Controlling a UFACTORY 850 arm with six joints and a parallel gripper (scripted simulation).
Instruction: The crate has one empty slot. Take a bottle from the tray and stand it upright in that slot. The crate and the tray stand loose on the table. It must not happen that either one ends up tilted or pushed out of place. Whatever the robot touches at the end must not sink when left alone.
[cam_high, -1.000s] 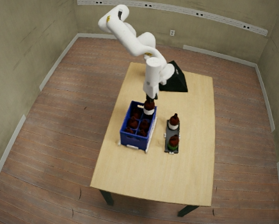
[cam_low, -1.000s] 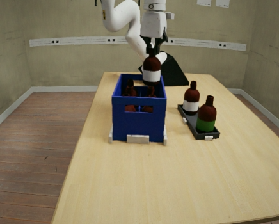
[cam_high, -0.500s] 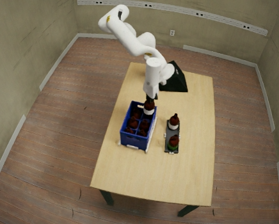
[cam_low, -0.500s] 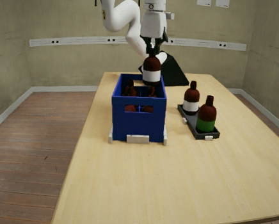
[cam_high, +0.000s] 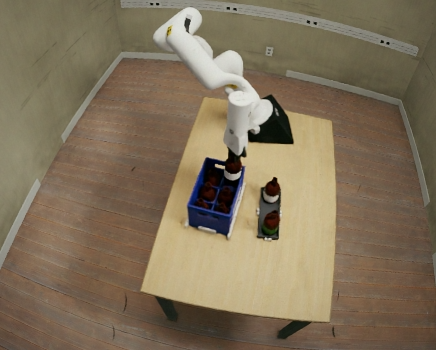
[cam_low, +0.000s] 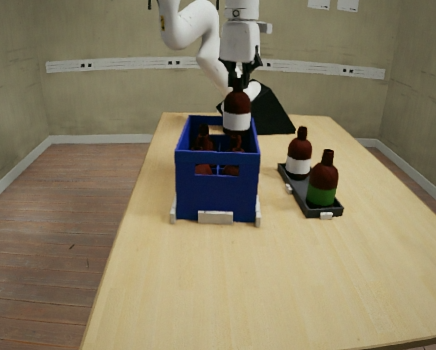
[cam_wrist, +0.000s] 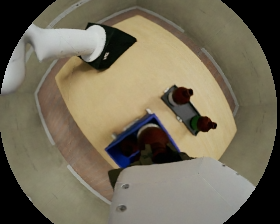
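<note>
The blue crate is 210 mm below my hand, 90 mm ahead of it and 50 mm to the right of it. The rest, counted from my hand: dark tray 280 mm below, 210 mm to the left, 70 mm ahead.
</note>
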